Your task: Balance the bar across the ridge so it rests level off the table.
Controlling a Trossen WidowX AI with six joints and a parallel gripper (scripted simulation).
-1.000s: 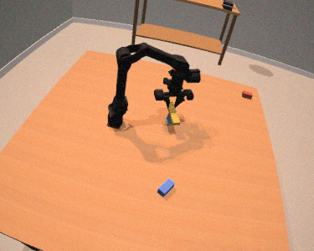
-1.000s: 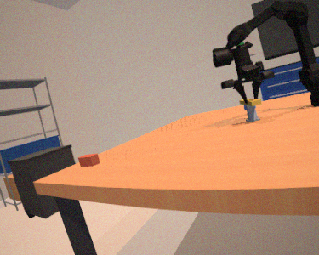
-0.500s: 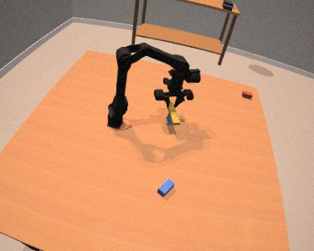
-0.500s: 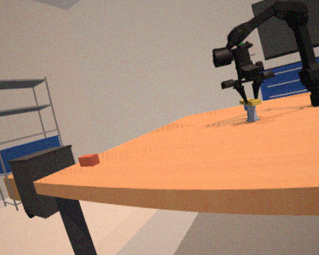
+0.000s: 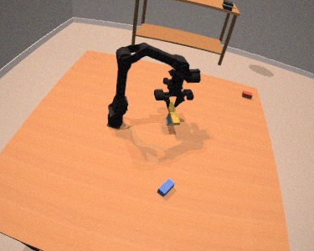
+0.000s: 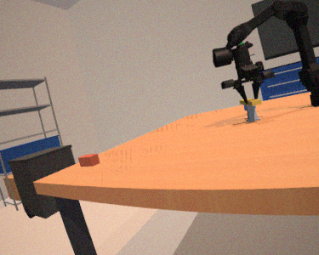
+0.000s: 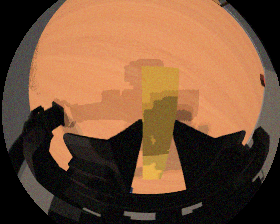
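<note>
Now: gripper tip 3 cm to the left of the yellow bar and 1 cm short of it. From my gripper tip the other things lie so: small red block: 49 cm ahead, 38 cm to the left, 5 cm below; then blue block: 41 cm to the right, 5 cm below, 5 cm ahead.
</note>
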